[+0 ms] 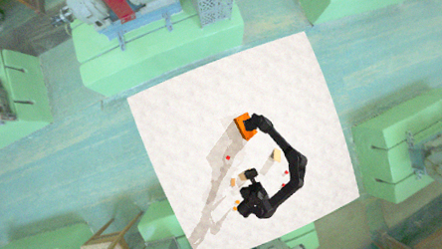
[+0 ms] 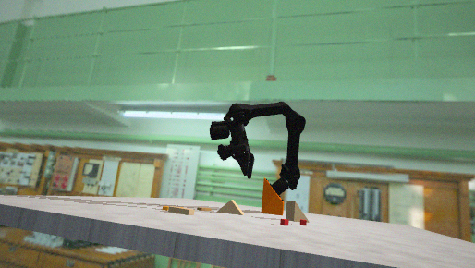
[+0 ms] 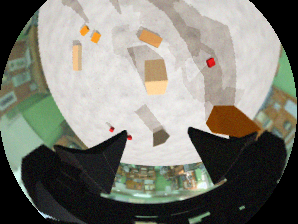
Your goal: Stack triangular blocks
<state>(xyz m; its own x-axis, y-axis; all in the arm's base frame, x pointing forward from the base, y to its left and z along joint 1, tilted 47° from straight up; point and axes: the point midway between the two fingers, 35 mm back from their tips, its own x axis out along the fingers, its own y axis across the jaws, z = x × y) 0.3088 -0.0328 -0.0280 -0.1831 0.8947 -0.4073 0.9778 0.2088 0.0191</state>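
Right now the tan triangular block is 1 cm ahead of my gripper tip, 5 cm to the right of it and 11 cm below it.
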